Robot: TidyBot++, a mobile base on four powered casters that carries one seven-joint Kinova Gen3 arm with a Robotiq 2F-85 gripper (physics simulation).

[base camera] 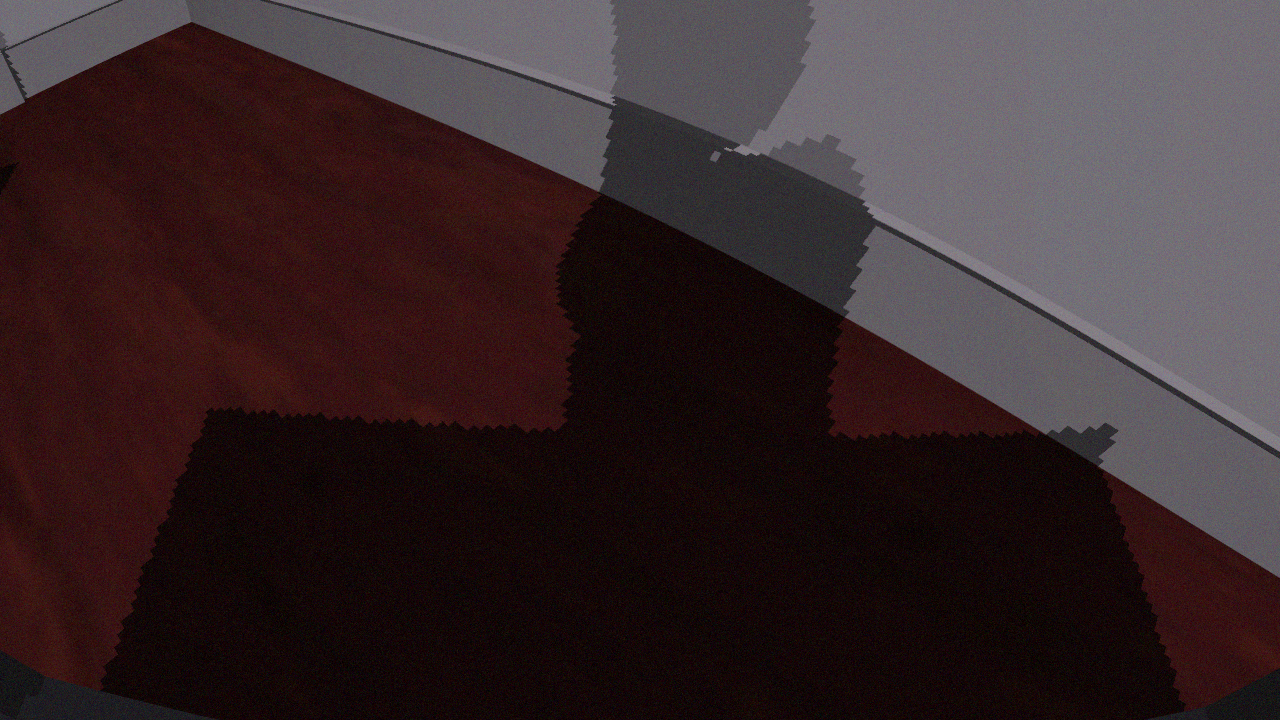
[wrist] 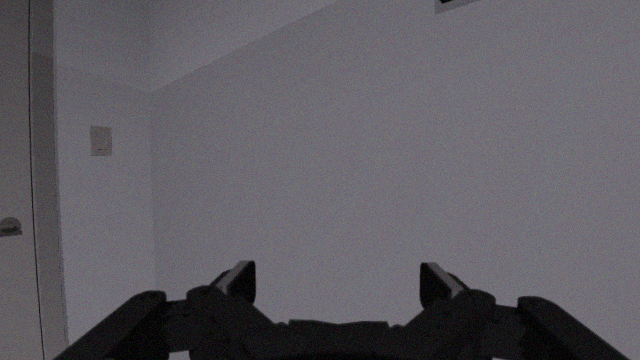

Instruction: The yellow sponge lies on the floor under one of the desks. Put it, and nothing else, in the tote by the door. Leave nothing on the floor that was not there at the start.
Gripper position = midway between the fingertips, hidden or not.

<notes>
In view: the gripper (wrist: 336, 280) and a white door (wrist: 39, 320).
</notes>
